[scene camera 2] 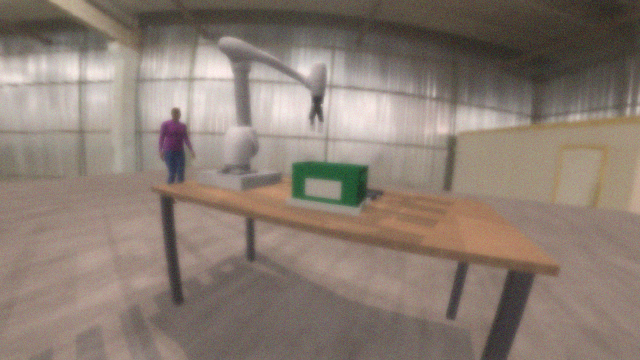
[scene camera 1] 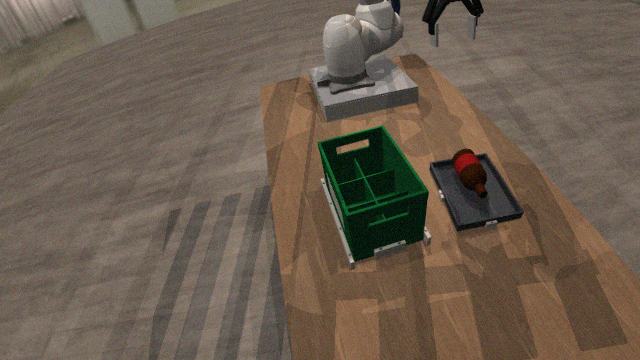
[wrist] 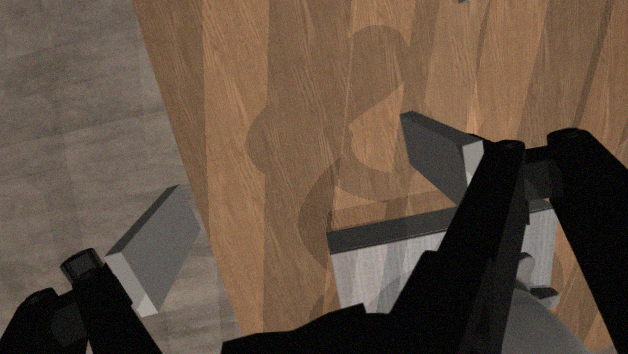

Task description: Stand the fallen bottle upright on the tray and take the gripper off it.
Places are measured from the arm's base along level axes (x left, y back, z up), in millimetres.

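Where they show: gripper, fingertip midpoint: (scene camera 2: 316,132) (scene camera 1: 453,41) (wrist: 295,173); arm's base at its link origin: (scene camera 2: 237,172) (scene camera 1: 348,81).
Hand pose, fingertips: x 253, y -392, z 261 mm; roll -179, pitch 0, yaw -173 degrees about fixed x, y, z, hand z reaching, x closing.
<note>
Things, the pixels of their centre, and the offset from my fingertips. "*": a spot on its surface instead. Level surfaces: height alone.
- brown bottle with a red label, body centre: (scene camera 1: 472,175) dy -265, dx -58, dz -291 mm
- dark tray at a spot on its surface: (scene camera 1: 492,206) * dy -361, dx -42, dz -328 mm
- tall green crate with dividers, body centre: (scene camera 1: 369,189) (scene camera 2: 330,184) dy -260, dx -364, dz -246 mm
- table's at its surface level: dz -333 mm
The brown bottle with a red label (scene camera 1: 470,170) lies on its side on the dark tray (scene camera 1: 492,206), in scene camera 1 at the right. Its neck points toward the front of the tray, and its base is near the back rim. In scene camera 2 a dark edge of the tray (scene camera 2: 376,194) shows behind the crate; the bottle cannot be made out there. My gripper (scene camera 1: 453,34) (scene camera 2: 316,125) (wrist: 295,173) is open with nothing between its fingers. It hangs high above the table, apart from the bottle and nearer the robot's base. Bottle and tray cannot be made out in the wrist view.
A tall green crate with dividers (scene camera 1: 390,230) (scene camera 2: 357,185) stands in white brackets beside the tray. The grey base block (scene camera 1: 372,105) (scene camera 2: 262,179) (wrist: 390,260) bears the arm at the table's (scene camera 1: 360,325) (scene camera 2: 425,235) (wrist: 300,65) far end. A person (scene camera 2: 174,140) stands behind the table.
</note>
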